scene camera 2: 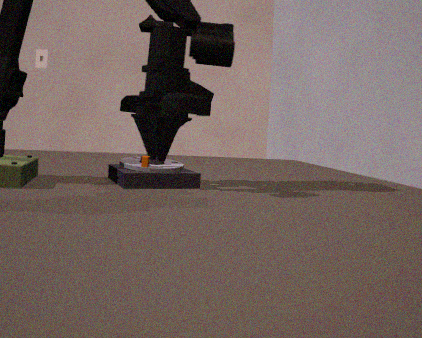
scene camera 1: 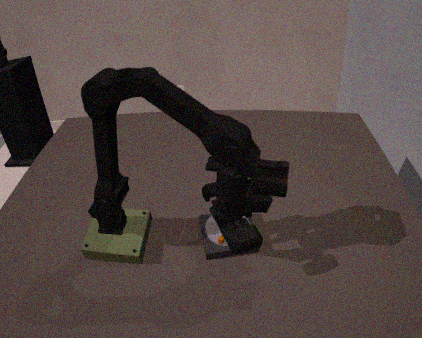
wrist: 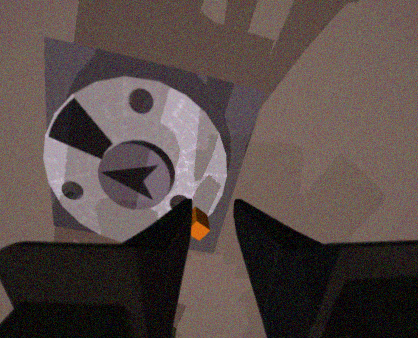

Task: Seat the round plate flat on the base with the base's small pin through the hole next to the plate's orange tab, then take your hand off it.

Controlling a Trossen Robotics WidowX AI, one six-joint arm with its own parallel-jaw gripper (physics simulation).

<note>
I see my gripper (scene camera 2: pixel 156 160), a round plate (scene camera 2: pixel 133 163), a dark square base (scene camera 2: pixel 126 178) and a central hub (wrist: pixel 137 175).
The round plate is seen too in the wrist view (wrist: pixel 95 119). My gripper shows as well in scene camera 1 (scene camera 1: pixel 228 240) and in the wrist view (wrist: pixel 213 206).
</note>
